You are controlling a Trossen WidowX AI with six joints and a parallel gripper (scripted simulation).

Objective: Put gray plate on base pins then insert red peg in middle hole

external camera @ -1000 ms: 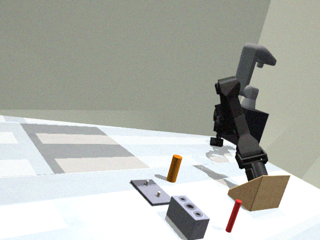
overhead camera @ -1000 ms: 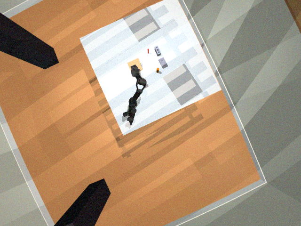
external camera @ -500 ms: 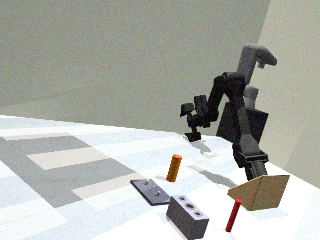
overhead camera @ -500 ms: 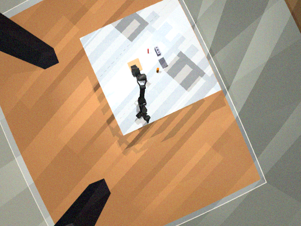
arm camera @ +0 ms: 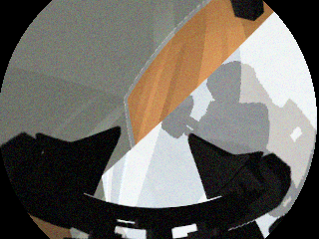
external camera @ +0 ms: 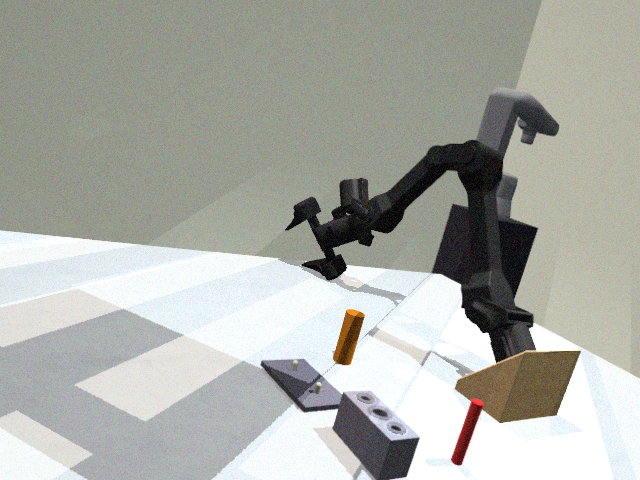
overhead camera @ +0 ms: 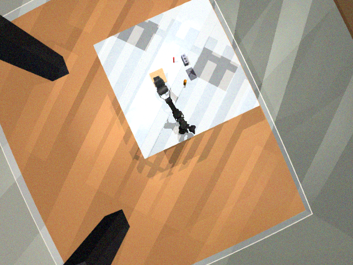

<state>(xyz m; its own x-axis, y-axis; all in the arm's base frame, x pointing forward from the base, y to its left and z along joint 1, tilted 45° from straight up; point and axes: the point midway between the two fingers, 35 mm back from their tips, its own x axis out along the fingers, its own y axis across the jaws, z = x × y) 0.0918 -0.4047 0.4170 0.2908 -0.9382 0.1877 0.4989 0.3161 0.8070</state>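
Now: the gray plate 23 cm ahead of my gripper tip, 70 cm to the left of it and 1 cm below it. Also, from my gripper tip: red peg: 13 cm ahead, 73 cm to the left; orange peg: 14 cm ahead, 48 cm to the left; base: 24 cm ahead, 55 cm to the left, 3 cm below.
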